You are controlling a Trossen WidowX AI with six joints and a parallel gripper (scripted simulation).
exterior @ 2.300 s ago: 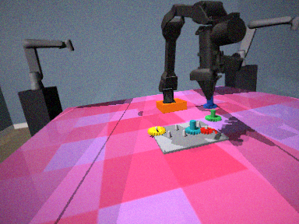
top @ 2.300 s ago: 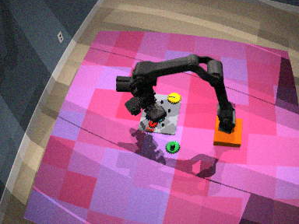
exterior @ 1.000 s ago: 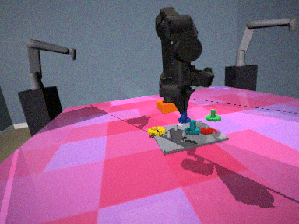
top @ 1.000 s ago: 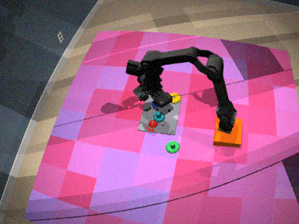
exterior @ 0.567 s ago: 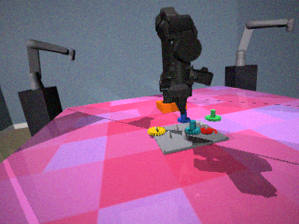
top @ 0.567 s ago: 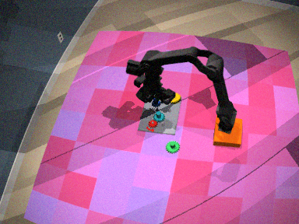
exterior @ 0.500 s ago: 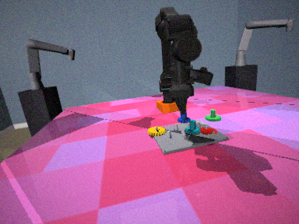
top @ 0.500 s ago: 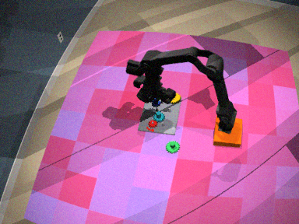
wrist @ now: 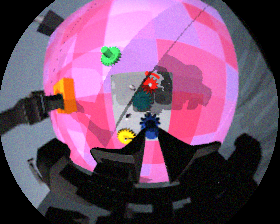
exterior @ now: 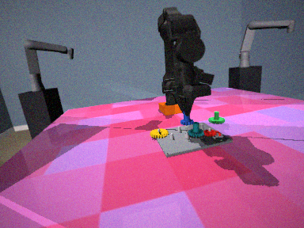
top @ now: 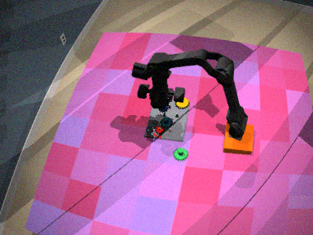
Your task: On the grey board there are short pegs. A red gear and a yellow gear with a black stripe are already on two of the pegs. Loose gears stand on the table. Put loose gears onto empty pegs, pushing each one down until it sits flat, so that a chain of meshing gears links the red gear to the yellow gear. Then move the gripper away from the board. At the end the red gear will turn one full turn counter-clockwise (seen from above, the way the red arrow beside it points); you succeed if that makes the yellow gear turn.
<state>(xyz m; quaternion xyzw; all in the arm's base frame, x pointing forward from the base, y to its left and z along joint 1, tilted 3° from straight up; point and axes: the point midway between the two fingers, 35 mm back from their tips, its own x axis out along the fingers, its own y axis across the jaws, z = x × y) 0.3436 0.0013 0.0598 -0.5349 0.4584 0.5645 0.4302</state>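
The blue gear lies 10 mm below my gripper tip. From my gripper tip the other things lie so: red gear 10 mm behind, 80 mm to the left, 70 mm below; yellow gear 50 mm behind, 90 mm to the right, 70 mm below; teal gear 20 mm behind, 40 mm to the left, 60 mm below.
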